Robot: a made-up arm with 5 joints. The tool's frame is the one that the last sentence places.
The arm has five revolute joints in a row. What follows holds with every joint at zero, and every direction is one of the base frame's.
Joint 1 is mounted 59.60 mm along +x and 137.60 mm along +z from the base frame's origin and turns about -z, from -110.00 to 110.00 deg.
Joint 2 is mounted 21.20 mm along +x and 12.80 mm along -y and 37.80 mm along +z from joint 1 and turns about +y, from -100.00 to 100.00 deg.
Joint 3 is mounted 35.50 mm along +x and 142.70 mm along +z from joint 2 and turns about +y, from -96.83 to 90.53 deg.
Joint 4 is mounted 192.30 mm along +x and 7.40 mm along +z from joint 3 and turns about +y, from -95.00 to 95.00 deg.
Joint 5 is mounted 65.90 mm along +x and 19.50 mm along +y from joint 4 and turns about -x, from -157.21 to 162.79 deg.
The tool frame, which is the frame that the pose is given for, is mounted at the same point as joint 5; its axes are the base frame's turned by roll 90.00, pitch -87.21 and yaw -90.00 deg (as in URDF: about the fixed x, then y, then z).
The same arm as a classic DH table. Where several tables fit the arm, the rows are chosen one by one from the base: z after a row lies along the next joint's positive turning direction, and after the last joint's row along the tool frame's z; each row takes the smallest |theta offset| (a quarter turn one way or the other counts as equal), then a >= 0, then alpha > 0; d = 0 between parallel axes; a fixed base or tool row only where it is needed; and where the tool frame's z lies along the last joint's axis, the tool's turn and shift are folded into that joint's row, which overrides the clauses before.
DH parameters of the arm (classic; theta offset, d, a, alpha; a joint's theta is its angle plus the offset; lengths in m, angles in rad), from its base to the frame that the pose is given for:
base (fixed): 0 0 0.0596 3.1416
joint 1: 0 -0.1754 0.0212 1.5708
joint 2: -1.327 0 0.147 0
joint 3: 1.2885 0 0.1924 0
joint 4: -1.5323 0.0067 0 1.5708
joint 5: -0.0487 -0.0659 0 0
Joint limits (rad, base to tool): -1.9199..1.9199 -1.7453..1.7453 -1.69..1.58 -1.6581..1.6581 -2.7438..2.8412

